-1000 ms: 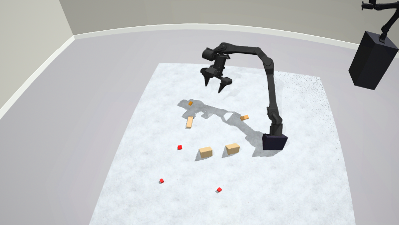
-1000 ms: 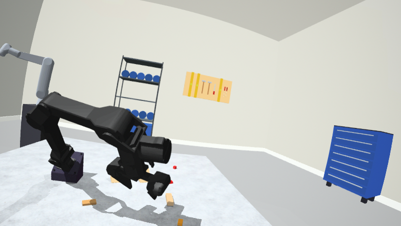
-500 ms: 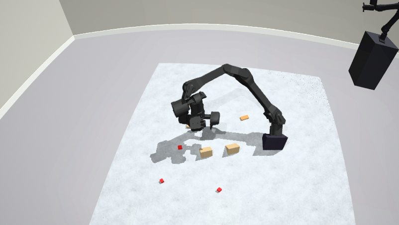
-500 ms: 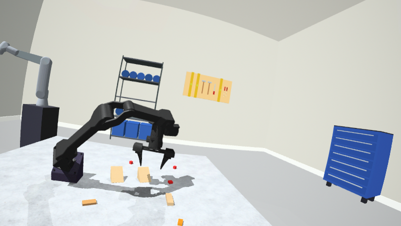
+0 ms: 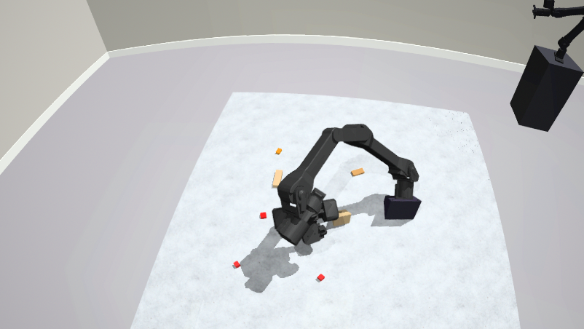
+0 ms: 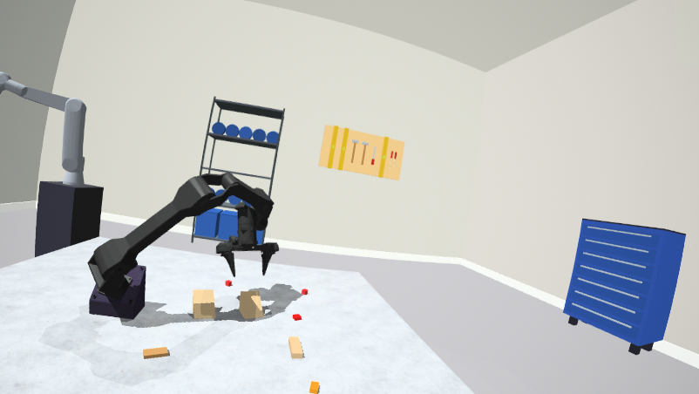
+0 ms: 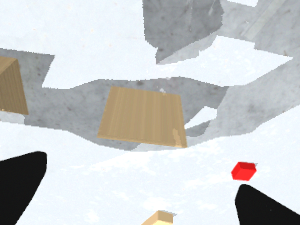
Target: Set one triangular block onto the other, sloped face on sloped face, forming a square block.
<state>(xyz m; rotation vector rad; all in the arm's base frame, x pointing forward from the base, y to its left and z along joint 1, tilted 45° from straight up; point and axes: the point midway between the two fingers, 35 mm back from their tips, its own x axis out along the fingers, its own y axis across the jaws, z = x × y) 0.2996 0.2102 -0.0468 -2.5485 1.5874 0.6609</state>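
Now: the tan bar 16 cm ahead of my gripper tip, 21 cm to the right of it and 9 cm below it. The rest, counted from my gripper tip: flat tan piece 14 cm behind, 31 cm to the right, 10 cm below; then small orange cube 20 cm ahead, 35 cm to the right, 9 cm below.
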